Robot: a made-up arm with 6 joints.
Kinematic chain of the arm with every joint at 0, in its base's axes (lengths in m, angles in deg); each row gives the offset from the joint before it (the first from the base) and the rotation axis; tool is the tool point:
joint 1: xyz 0 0 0.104 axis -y
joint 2: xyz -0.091 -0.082 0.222 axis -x
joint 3: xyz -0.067 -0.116 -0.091 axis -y
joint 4: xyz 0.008 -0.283 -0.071 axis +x
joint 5: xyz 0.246 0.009 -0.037 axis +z
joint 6: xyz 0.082 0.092 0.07 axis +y
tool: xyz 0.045 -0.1 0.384
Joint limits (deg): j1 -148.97..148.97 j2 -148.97..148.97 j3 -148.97..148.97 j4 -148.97..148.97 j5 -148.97..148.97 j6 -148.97..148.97
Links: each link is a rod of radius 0.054 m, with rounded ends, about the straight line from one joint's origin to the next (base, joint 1, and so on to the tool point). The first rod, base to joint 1, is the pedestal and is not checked.
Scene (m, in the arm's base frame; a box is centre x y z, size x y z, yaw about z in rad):
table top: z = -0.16
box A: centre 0.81 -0.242 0.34 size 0.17 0.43 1 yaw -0.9
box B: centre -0.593 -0.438 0 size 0.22 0.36 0.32 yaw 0.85
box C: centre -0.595 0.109 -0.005 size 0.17 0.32 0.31 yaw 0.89
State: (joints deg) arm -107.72 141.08 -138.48 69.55 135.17 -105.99
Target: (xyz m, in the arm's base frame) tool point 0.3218 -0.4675 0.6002
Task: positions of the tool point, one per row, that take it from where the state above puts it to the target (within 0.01 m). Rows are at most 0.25 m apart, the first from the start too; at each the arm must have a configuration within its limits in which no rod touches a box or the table.
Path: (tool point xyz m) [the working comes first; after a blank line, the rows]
Joints at the target: -56.48 107.92 -148.97 -29.15 137.21 -18.99
Straight joint move there: touches box A.

1: 0.7684 0.1872 0.7320
2: 0.6757 0.2013 0.8787
3: 0.5516 0.1681 1.0038
4: 0.5850 0.0602 0.9958
5: 0.5620 -0.0903 0.9616
6: 0.4689 -0.2435 0.8943
7: 0.3127 -0.3553 0.7948
8: 0.3257 -0.4247 0.6987
9: 0.3219 -0.4675 0.6002

